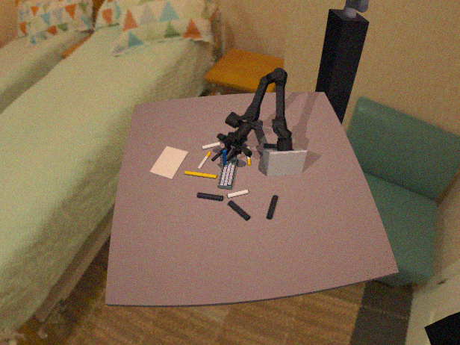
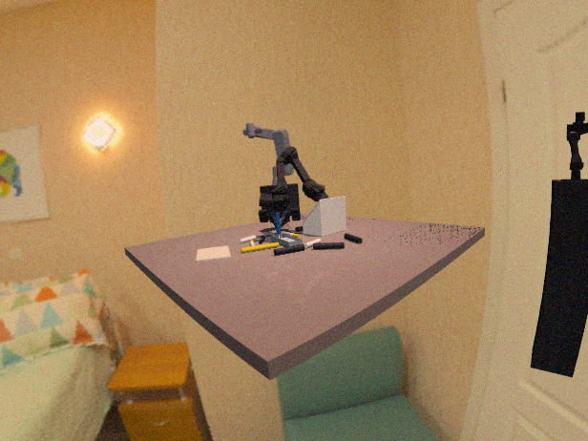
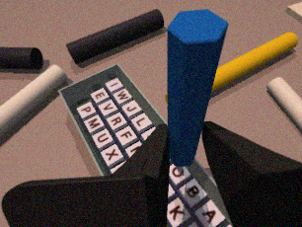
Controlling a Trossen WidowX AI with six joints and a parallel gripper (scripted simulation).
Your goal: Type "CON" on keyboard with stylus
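The yellow marker lies 13 cm ahead of my gripper tip, 6 cm below it and 2 cm to the left of it. Round my gripper tip: blue stylus 2 cm below; then white card 28 cm ahead, 10 cm to the right, 7 cm below.
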